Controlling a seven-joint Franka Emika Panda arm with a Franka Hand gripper.
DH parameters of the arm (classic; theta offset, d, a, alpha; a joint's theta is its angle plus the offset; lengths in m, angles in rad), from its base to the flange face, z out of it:
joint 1: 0 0.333 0 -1.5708
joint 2: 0 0 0 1.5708
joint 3: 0 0.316 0.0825 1.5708
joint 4: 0 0 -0.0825 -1.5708
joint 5: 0 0.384 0 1.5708
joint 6: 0 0 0.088 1.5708
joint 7: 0 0.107 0 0
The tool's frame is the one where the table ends.
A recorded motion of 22 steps. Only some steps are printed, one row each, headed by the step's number.
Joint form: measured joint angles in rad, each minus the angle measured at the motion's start. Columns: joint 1, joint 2, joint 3, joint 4, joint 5, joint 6, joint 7.
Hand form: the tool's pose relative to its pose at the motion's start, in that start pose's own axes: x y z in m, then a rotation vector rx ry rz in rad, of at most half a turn. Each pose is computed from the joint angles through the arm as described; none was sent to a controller.
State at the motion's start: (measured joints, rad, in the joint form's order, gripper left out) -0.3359 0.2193 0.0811 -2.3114 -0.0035 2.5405 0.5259
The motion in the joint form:
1: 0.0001 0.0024 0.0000 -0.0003 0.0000 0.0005 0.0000
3: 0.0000 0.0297 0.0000 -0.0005 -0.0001 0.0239 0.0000
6: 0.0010 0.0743 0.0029 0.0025 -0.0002 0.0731 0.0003
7: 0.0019 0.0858 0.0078 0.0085 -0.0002 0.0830 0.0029
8: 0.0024 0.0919 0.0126 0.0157 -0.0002 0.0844 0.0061
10: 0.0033 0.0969 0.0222 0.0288 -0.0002 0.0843 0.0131
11: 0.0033 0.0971 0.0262 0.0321 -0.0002 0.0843 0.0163
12: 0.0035 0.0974 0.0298 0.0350 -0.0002 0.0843 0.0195
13: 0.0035 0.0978 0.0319 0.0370 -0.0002 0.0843 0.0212
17: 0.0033 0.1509 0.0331 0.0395 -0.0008 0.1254 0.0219
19: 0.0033 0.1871 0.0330 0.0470 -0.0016 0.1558 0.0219
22: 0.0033 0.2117 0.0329 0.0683 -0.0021 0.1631 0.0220
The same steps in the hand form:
1: -0.0003 0.0001 0.0013 -0.0009 -0.0020 -0.0001
3: -0.0004 0.0002 0.0136 -0.0011 -0.0065 0.0004
6: -0.0001 -0.0023 0.0316 0.0067 -0.0021 -0.0022
7: 0.0001 -0.0060 0.0346 0.0110 0.0005 -0.0048
8: 0.0006 -0.0096 0.0352 0.0141 0.0017 -0.0065
10: 0.0016 -0.0168 0.0331 0.0213 0.0067 -0.0093
11: 0.0016 -0.0193 0.0320 0.0241 0.0087 -0.0098
12: 0.0015 -0.0217 0.0311 0.0265 0.0102 -0.0102
13: 0.0015 -0.0230 0.0306 0.0280 0.0112 -0.0104
17: -0.0002 -0.0228 0.0543 0.0283 0.0003 -0.0092
19: 0.0005 -0.0234 0.0684 0.0323 0.0001 -0.0083
22: 0.0054 -0.0263 0.0738 0.0364 0.0025 -0.0073

